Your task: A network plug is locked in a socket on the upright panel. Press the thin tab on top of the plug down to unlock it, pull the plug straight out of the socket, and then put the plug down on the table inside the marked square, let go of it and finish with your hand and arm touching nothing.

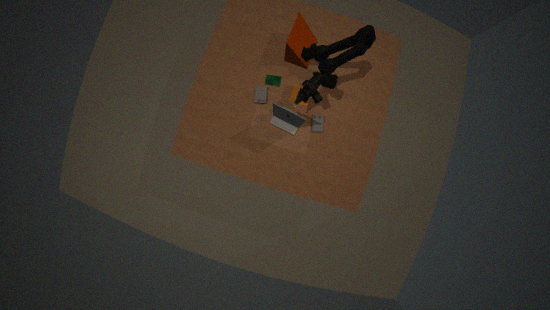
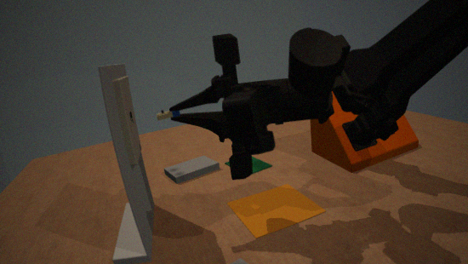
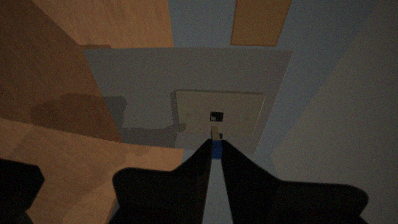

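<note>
The yellow marked square is 180 mm below my gripper tip, 130 mm behind it and 20 mm to the left of it. Also, from my gripper tip: green patch 180 mm to the right, 180 mm below, 160 mm behind; then grey upright panel 70 mm ahead, 60 mm below, 10 mm to the right; then network plug right at my gripper tip.
</note>
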